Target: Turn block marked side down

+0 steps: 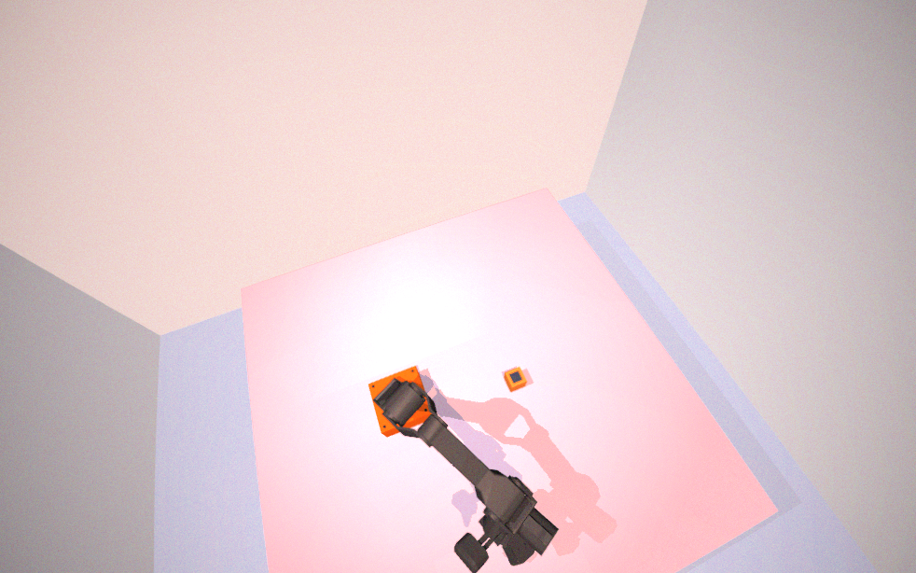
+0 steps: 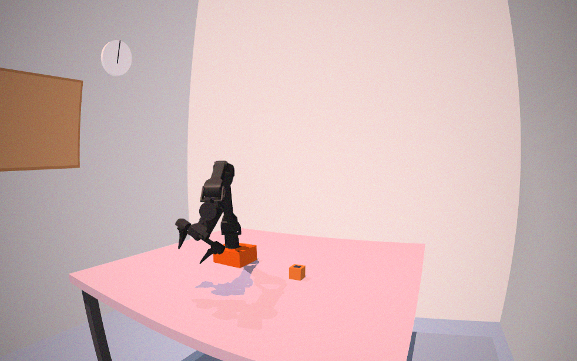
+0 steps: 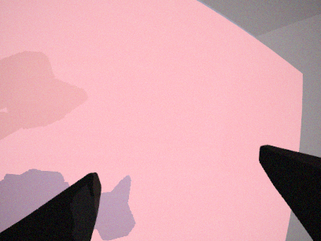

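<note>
My gripper tip is now 39 cm to the right of the orange block, 18 cm short of it and 11 cm above it.
</note>
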